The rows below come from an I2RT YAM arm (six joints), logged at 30 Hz.
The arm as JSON. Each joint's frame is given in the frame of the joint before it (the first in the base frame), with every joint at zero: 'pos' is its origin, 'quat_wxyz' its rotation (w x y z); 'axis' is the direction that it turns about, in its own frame. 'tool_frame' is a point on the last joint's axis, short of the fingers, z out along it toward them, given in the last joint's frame.
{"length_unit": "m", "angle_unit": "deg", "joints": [
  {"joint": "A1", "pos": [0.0, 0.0, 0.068], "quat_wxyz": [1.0, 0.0, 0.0, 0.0], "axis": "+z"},
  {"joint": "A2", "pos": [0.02, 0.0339, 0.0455], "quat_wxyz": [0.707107, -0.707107, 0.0, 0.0], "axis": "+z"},
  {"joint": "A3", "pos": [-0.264, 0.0, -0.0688], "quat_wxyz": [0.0, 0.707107, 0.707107, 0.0], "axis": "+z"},
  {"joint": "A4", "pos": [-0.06, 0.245, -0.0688], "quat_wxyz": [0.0, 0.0, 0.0, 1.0], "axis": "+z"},
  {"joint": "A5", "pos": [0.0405, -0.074, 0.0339], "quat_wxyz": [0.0, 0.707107, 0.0, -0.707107], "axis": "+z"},
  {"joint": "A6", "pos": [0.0, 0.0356, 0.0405], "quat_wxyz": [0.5, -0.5, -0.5, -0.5], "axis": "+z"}
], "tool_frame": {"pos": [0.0, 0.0, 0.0], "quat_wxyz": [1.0, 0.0, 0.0, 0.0]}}
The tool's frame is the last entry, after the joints.
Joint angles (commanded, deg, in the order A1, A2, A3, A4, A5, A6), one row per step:
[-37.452, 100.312, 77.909, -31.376, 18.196, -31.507]
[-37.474, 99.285, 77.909, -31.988, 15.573, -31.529]
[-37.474, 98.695, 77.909, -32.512, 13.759, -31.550]
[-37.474, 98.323, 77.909, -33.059, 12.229, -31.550]
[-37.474, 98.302, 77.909, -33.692, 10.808, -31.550]
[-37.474, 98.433, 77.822, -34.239, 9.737, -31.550]
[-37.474, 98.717, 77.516, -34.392, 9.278, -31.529]
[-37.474, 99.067, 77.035, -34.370, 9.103, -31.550]
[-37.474, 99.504, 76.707, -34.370, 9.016, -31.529]
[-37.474, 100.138, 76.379, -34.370, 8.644, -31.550]
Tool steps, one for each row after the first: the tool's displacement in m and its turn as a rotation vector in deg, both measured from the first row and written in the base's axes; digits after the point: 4 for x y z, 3 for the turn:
[-0.0016, 0.0030, 0.0054, 1.417, -1.600, 1.553]
[-0.0026, 0.0052, 0.0082, 2.528, -2.528, 2.648]
[-0.0033, 0.0069, 0.0097, 3.615, -3.141, 3.550]
[-0.0035, 0.0081, 0.0090, 4.913, -3.366, 4.361]
[-0.0036, 0.0090, 0.0070, 6.091, -3.308, 4.946]
[-0.0036, 0.0094, 0.0034, 6.871, -2.978, 5.151]
[-0.0037, 0.0095, -0.0014, 7.499, -2.436, 5.217]
[-0.0034, 0.0094, -0.0058, 8.054, -1.906, 5.200]
[-0.0028, 0.0092, -0.0115, 8.911, -1.348, 5.362]

